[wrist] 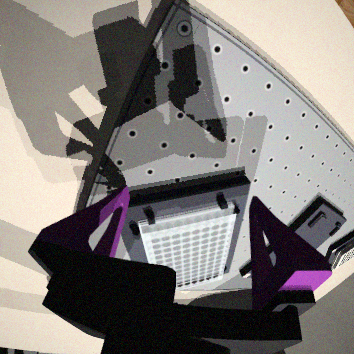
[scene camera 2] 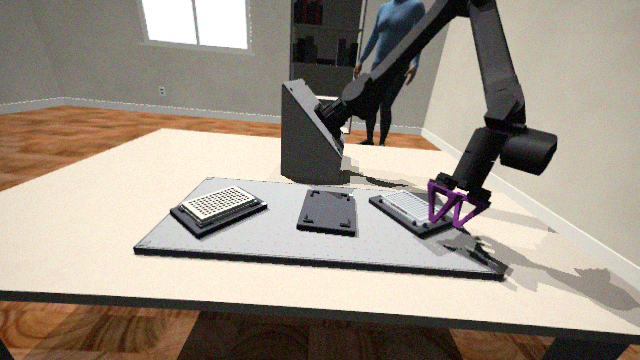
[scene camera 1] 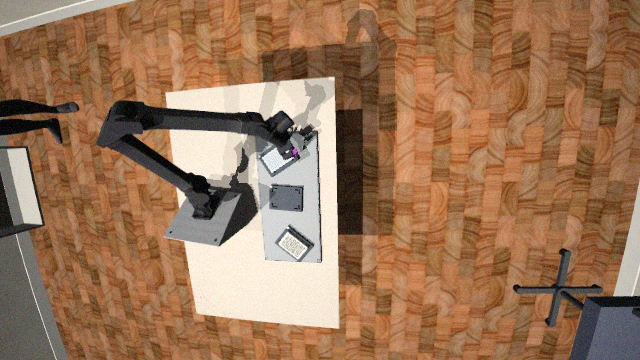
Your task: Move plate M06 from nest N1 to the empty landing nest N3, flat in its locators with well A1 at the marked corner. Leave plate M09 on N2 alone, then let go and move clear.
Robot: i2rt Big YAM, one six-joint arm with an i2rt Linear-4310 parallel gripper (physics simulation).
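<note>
A pale clear plate, taken as M06 (scene camera 1: 276, 160) (scene camera 2: 406, 204) (wrist: 190, 250), lies in a dark nest, taken as N1 (scene camera 2: 395, 217) (wrist: 185, 202). My gripper (scene camera 1: 295, 151) (scene camera 2: 445, 223) (wrist: 188, 196) is open and empty, above the outer end of this plate; in the wrist view its purple fingers stand to either side of the plate. The landing nest N3 (scene camera 1: 286, 198) (scene camera 2: 327, 212) (wrist: 320, 220) is empty, with corner locators. A cream plate, taken as M09 (scene camera 1: 294, 243) (scene camera 2: 217, 204) (wrist: 345, 256), sits on the nest N2 (scene camera 2: 200, 231). Labels and the A1 marks are not readable.
The nests stand on a grey perforated board (scene camera 1: 310, 175) (scene camera 2: 280, 245) (wrist: 290, 120) on a cream table (scene camera 1: 225, 280) (scene camera 2: 100, 200). The arm's wedge-shaped base (scene camera 1: 195, 232) (scene camera 2: 307, 145) stands behind the board. A person (scene camera 2: 395, 40) stands beyond the table.
</note>
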